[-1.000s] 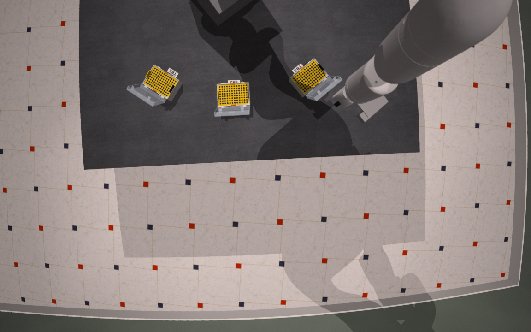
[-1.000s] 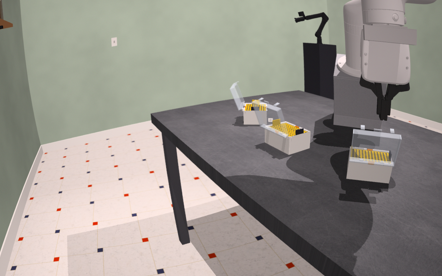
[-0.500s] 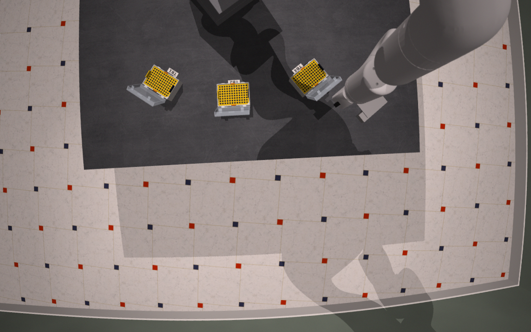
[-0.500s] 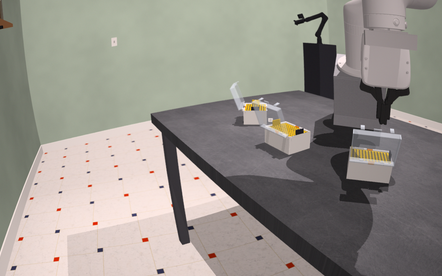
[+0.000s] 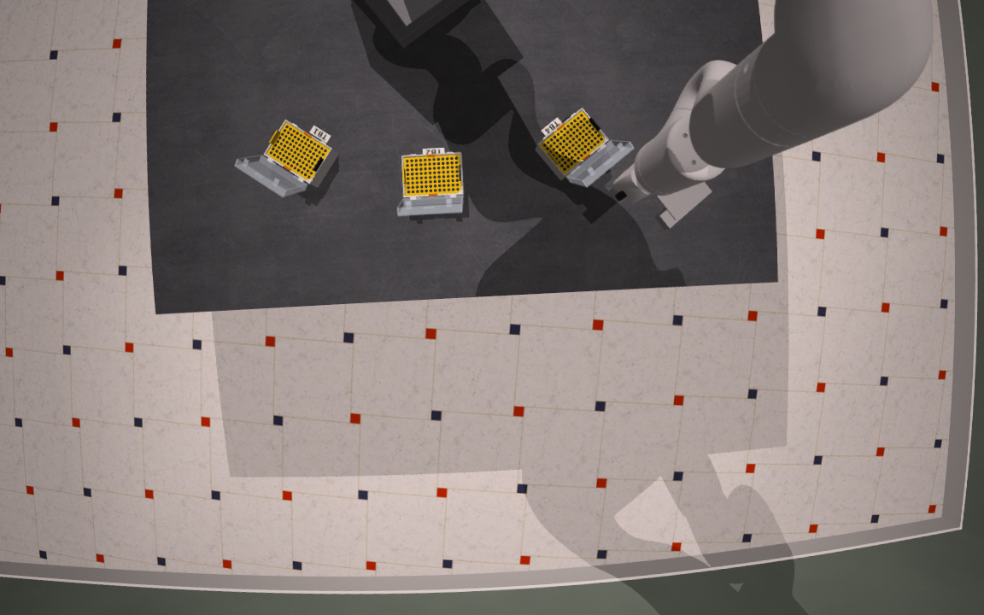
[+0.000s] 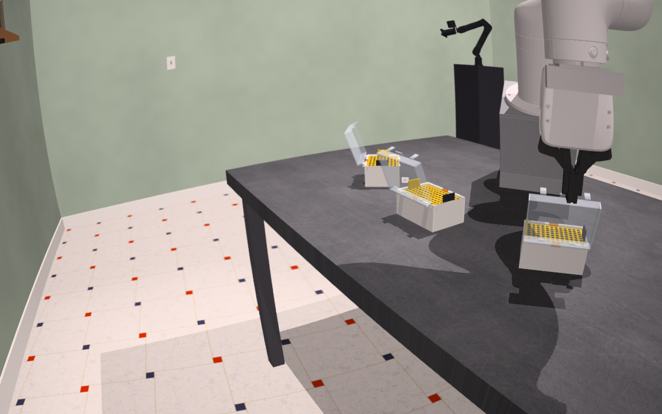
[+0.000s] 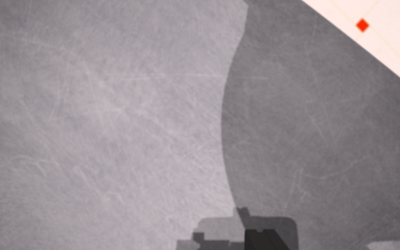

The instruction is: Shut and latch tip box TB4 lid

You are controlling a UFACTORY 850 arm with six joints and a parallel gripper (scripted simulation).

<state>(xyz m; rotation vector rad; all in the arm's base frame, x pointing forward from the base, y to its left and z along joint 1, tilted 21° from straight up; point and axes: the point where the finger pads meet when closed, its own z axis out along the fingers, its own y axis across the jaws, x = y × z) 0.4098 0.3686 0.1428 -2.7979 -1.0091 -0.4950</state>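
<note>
My hand is 80 mm above the clear lid, 50 mm to the left of it and 50 mm past it. Also, from my hand: tip box: 110 mm below, 90 mm behind, 80 mm to the right; then label: 170 mm below, 150 mm behind, 130 mm to the right.
</note>
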